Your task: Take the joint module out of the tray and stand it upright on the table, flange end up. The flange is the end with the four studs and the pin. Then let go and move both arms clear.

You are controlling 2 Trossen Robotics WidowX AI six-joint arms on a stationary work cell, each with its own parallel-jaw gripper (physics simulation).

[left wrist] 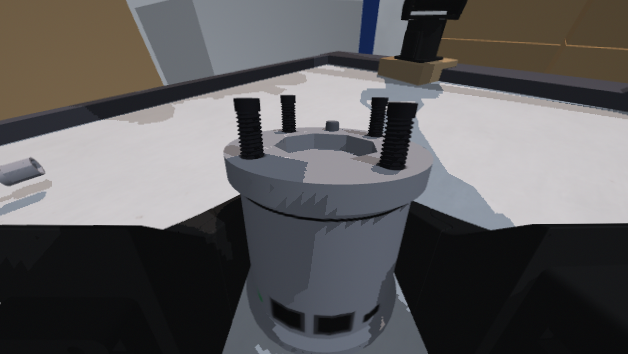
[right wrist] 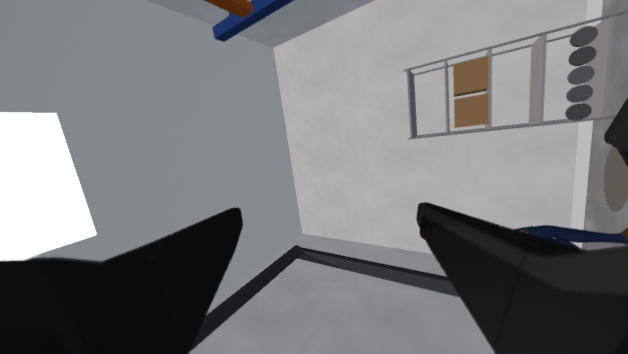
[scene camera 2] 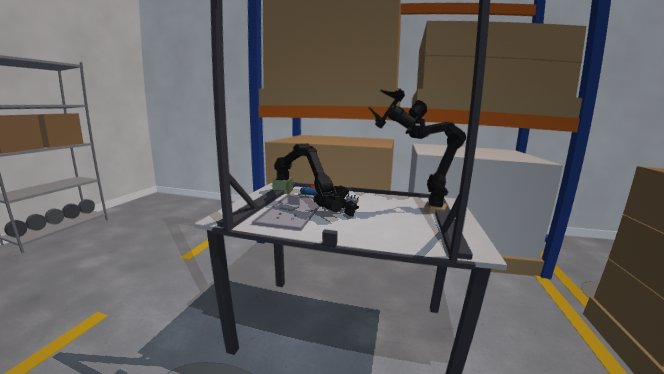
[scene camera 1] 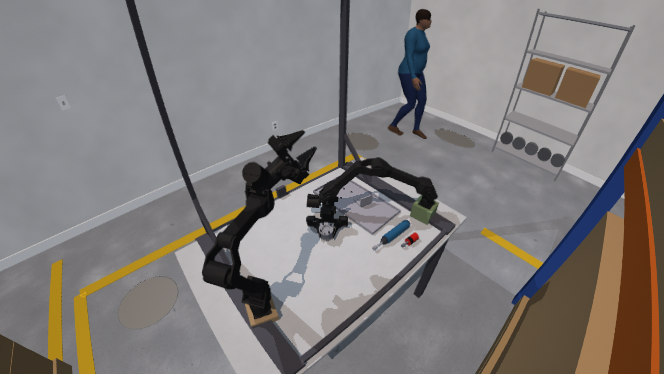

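Where they show: left gripper, fingertip midpoint: [scene camera 1: 326, 238]; right gripper, fingertip midpoint: [right wrist: 328, 213] [scene camera 2: 374, 98] [scene camera 1: 310, 139]; left arm's base, link origin: [scene camera 2: 282, 178] [scene camera 1: 426, 203]; right arm's base, link origin: [left wrist: 417, 58] [scene camera 2: 436, 204] [scene camera 1: 260, 308].
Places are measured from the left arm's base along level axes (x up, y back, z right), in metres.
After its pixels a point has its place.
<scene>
The grey joint module [scene camera 1: 327, 231] @(x -0.021, y -0.429, z 0.263 m) [scene camera 2: 353, 199] @(x -0.009, y -0.431, z 0.304 m) [left wrist: 327, 250] @(x -0.021, y -0.400, z 0.291 m) is between the fingers of my left gripper [scene camera 1: 327, 223] [left wrist: 318, 194] @(x -0.052, y -0.441, z 0.260 m), which is shut on its body. Its flange end, with four black studs and a small pin, faces up. In the left wrist view the flange's top face shows, so the module leans relative to the gripper. It is low over the white table [scene camera 1: 360, 270] @(x -0.077, y -0.467, z 0.054 m) [scene camera 2: 395, 235] @(x -0.077, y -0.608, z 0.533 m), beside the tray [scene camera 1: 381, 221] @(x -0.074, y -0.178, z 0.139 m) [scene camera 2: 267, 220] @(x -0.073, y -0.063, z 0.470 m); whether its base touches the table is hidden. My right gripper [scene camera 1: 309, 141] @(x 0.456, y -0.507, z 0.259 m) [scene camera 2: 376, 99] @(x 0.456, y -0.507, z 0.259 m) [right wrist: 328, 213] @(x 0.456, y -0.507, z 0.259 m) is open and empty, high above the table.
A blue tool [scene camera 1: 396, 231] @(x -0.039, y -0.220, z 0.037 m) [scene camera 2: 308, 190] @(x -0.048, y -0.168, z 0.055 m) and a red tool [scene camera 1: 412, 239] @(x -0.046, y -0.210, z -0.042 m) lie near the table's edge, by the left arm's green base [scene camera 1: 424, 210] @(x -0.002, y -0.050, z -0.014 m) [scene camera 2: 282, 186] @(x -0.033, y -0.012, z 0.050 m). A small grey block [scene camera 1: 366, 200] @(x -0.038, y -0.133, z 0.262 m) stands on the tray. Dark frame posts [scene camera 1: 343, 80] @(x 0.464, y 0.053, z 0.573 m) [scene camera 2: 220, 110] @(x 0.393, y 0.056, z 0.593 m) rise at the table's corners.
</scene>
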